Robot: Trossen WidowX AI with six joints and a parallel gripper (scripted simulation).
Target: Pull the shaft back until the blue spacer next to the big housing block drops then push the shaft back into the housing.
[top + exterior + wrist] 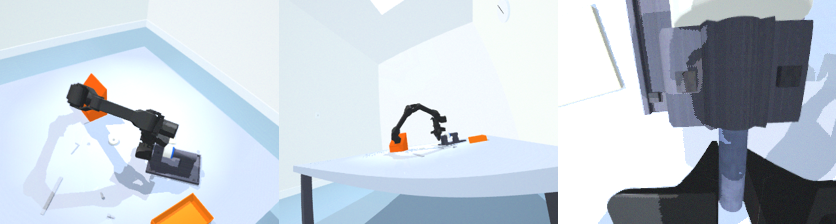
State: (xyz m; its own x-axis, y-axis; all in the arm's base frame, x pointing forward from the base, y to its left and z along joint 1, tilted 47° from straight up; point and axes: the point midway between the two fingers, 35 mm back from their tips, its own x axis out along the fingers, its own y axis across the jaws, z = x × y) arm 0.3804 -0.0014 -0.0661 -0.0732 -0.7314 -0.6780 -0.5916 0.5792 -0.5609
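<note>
My gripper tip is now 6 cm short of the grey-blue shaft, 5 cm to the right of it and 3 cm below it. Also, from my gripper tip: thin blue spacer (9 cm ahead, 7 cm to the left, 3 cm above); then cream sheet (4 cm behind, 18 cm to the left, 4 cm below); then orange tray (30 cm ahead, 8 cm to the right, 4 cm below).
</note>
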